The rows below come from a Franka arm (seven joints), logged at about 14 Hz.
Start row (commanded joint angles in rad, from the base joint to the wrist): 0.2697 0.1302 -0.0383 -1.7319 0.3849 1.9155 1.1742
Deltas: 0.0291 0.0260 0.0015 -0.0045 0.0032 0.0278 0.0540; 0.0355 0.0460 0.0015 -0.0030 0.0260 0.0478 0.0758; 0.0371 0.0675 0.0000 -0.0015 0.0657 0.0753 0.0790; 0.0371 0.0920 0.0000 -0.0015 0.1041 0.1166 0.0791; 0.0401 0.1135 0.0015 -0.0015 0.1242 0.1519 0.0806; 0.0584 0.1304 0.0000 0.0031 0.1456 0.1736 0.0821; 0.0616 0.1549 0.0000 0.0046 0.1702 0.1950 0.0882; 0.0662 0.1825 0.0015 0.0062 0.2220 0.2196 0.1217; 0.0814 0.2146 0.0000 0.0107 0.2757 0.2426 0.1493; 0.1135 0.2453 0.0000 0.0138 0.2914 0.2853 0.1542; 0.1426 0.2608 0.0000 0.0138 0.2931 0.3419 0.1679; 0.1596 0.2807 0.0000 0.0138 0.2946 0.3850 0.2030
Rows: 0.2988 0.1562 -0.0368 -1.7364 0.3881 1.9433 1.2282; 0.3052 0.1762 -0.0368 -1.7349 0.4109 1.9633 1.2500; 0.3068 0.1977 -0.0383 -1.7334 0.4506 1.9908 1.2532; 0.3068 0.2222 -0.0383 -1.7334 0.4890 2.0321 1.2533; 0.3098 0.2437 -0.0368 -1.7334 0.5091 2.0674 1.2548; 0.3281 0.2606 -0.0383 -1.7288 0.5305 2.0891 1.2563; 0.3313 0.2851 -0.0383 -1.7273 0.5551 2.1105 1.2624; 0.3359 0.3127 -0.0368 -1.7257 0.6069 2.1351 1.2959; 0.3511 0.3448 -0.0383 -1.7212 0.6606 2.1581 1.3235; 0.3832 0.3755 -0.0383 -1.7181 0.6763 2.2008 1.3284; 0.4123 0.3910 -0.0383 -1.7181 0.6780 2.2574 1.3421; 0.4293 0.4109 -0.0383 -1.7181 0.6795 2.3005 1.3772
